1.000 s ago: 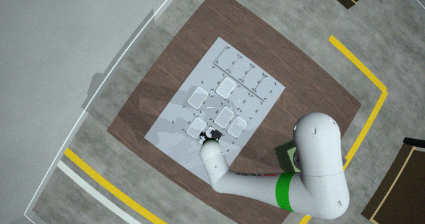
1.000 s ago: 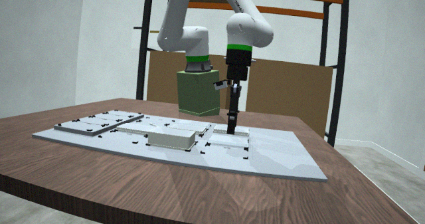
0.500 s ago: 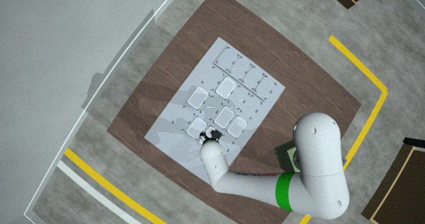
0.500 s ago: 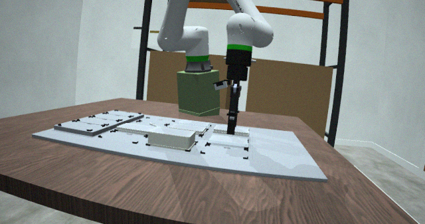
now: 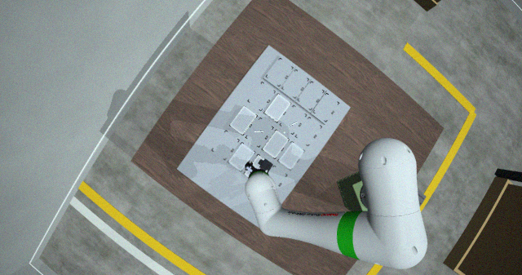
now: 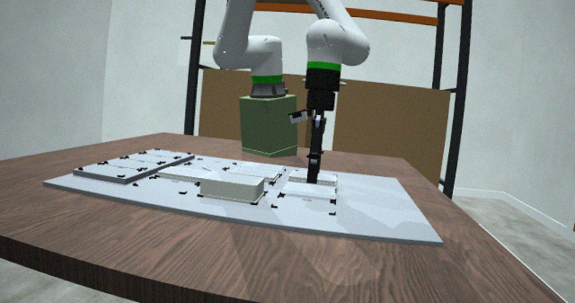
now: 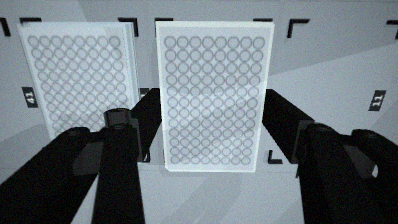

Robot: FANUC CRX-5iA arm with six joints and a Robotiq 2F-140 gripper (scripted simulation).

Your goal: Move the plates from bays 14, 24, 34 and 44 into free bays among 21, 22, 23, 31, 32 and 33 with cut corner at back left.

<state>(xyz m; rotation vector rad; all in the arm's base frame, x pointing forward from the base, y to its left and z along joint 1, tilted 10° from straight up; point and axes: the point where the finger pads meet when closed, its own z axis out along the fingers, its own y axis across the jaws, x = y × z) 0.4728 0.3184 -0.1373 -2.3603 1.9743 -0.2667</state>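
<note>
The white scrap is 2 cm behind my hand, 1 cm to the right of it and 4 cm below it. The rest, counted from my hand: sealed deep-well block: 24 cm ahead, 12 cm to the right, 2 cm below; sealed plate: 8 cm behind, 18 cm to the right, 3 cm below; round thing: 4 cm ahead, 24 cm to the right, 4 cm below.
</note>
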